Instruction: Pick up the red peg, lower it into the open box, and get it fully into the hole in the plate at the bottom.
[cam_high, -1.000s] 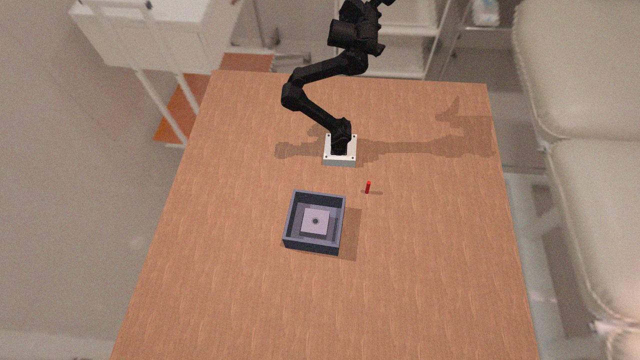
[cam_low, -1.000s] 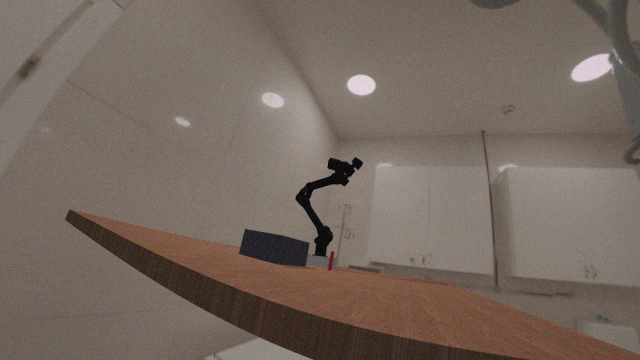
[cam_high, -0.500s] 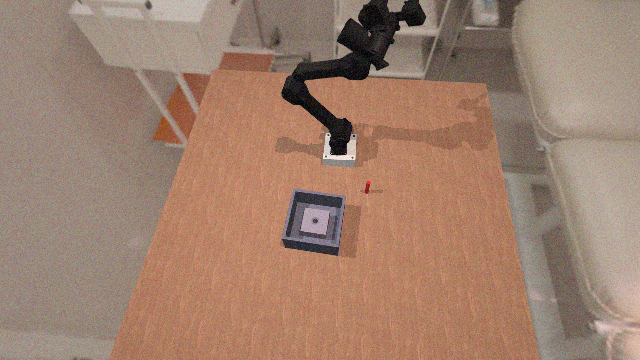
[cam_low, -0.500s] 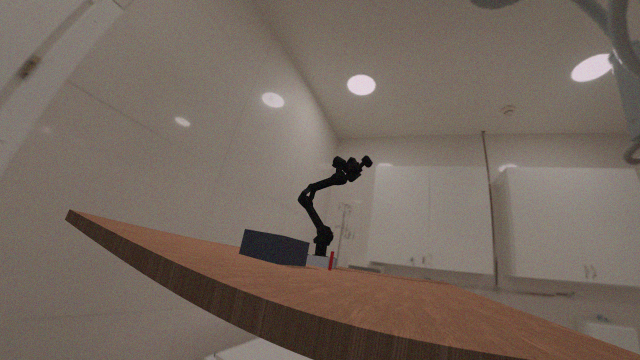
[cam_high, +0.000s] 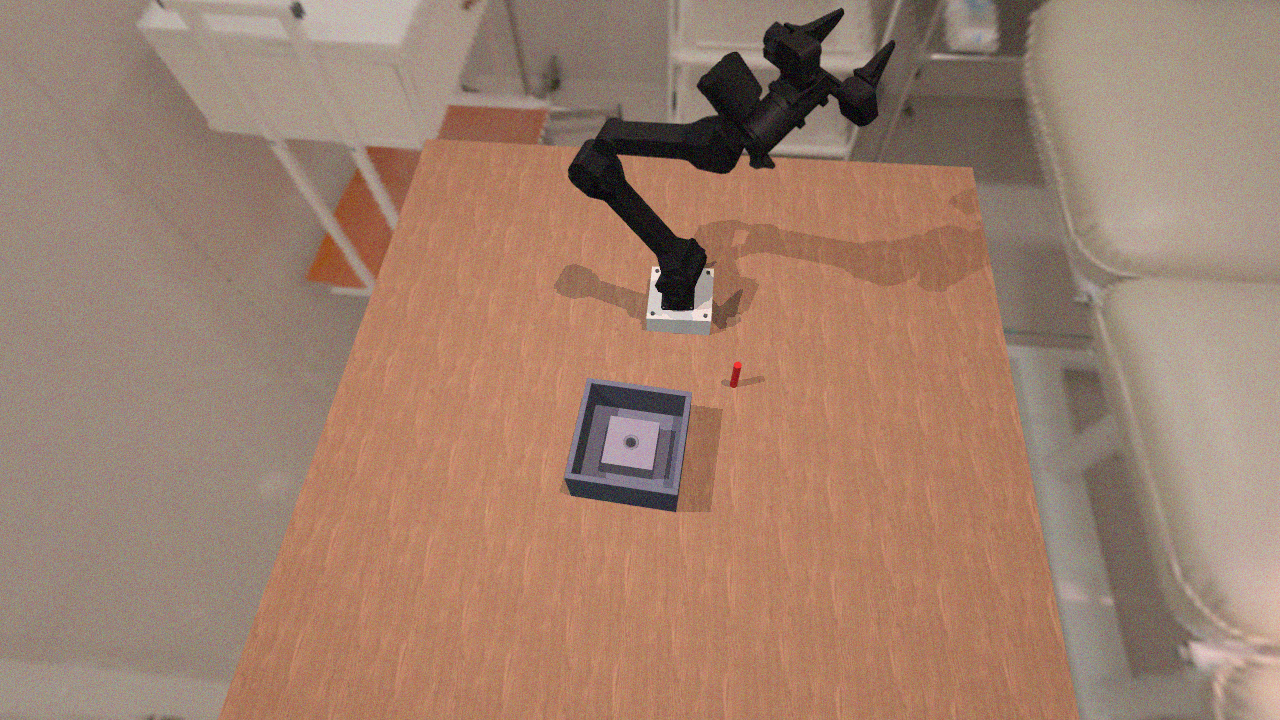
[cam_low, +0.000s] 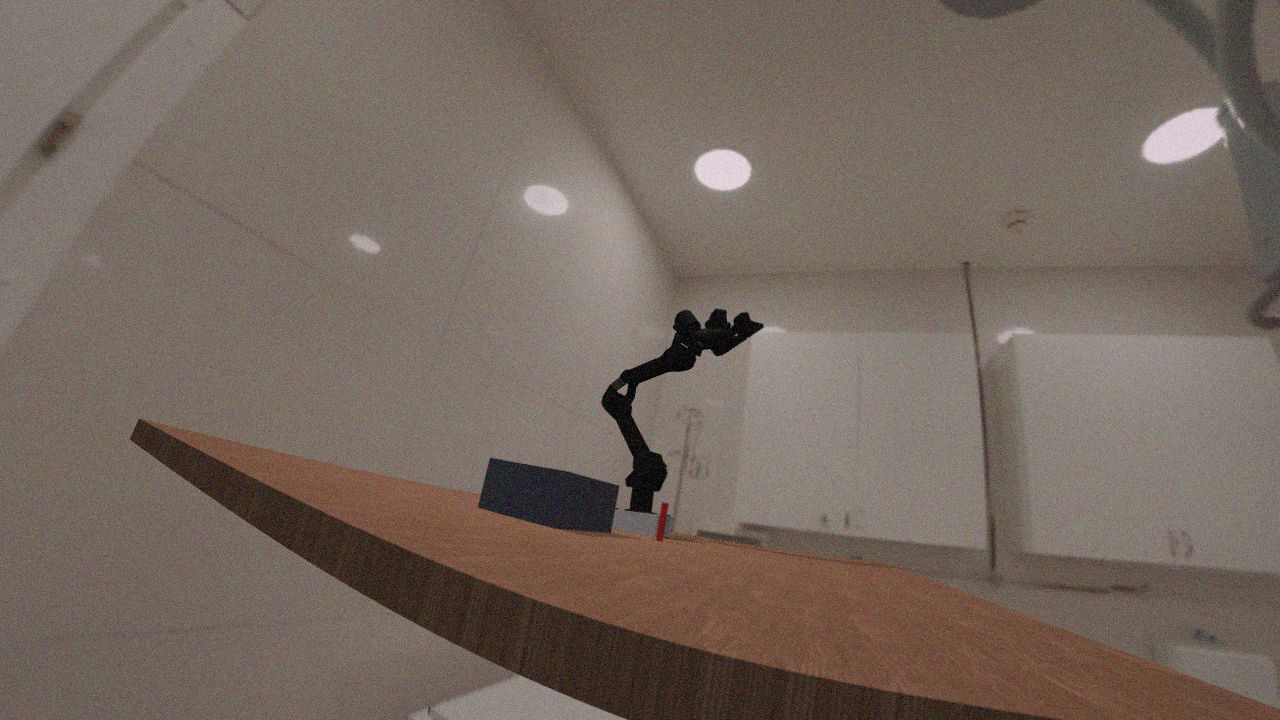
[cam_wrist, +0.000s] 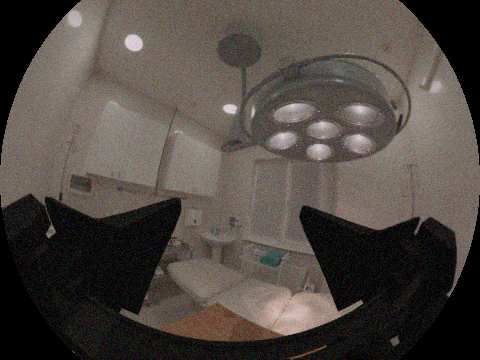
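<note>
The red peg lies 55 cm below my gripper tip, 23 cm ahead of it and 11 cm to the right of it. From my gripper tip the other things lie so: pale plate 55 cm below, 39 cm ahead, 30 cm to the right; then blue-grey box 57 cm below, 39 cm ahead, 30 cm to the right.
</note>
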